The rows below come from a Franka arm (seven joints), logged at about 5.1 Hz.
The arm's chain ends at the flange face. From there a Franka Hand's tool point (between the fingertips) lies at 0.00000 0.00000 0.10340 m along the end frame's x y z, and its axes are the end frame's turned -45 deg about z.
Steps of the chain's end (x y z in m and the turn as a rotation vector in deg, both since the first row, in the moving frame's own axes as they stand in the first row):
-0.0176, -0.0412, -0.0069, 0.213, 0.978, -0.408
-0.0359, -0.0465, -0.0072, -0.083, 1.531, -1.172
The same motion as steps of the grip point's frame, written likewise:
0.0182, -0.0406, -0.0069, -0.541, 0.842, -0.408
0.0094, -0.0562, -0.0072, -1.141, 1.024, -1.172

